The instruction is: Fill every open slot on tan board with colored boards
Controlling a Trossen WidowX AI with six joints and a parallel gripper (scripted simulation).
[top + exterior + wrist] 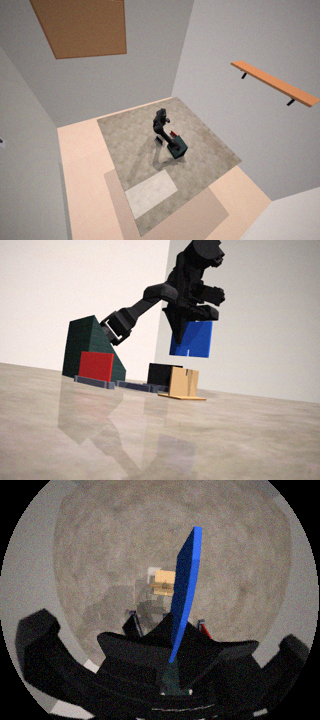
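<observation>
My gripper tip is now 8 cm above the tan board and 2 cm short of it. The rest, counted from my gripper tip: red board (12 cm to the right, 12 cm behind, 8 cm below); black board (12 cm behind, 8 cm to the left, 8 cm below); blue board (3 cm ahead).
</observation>
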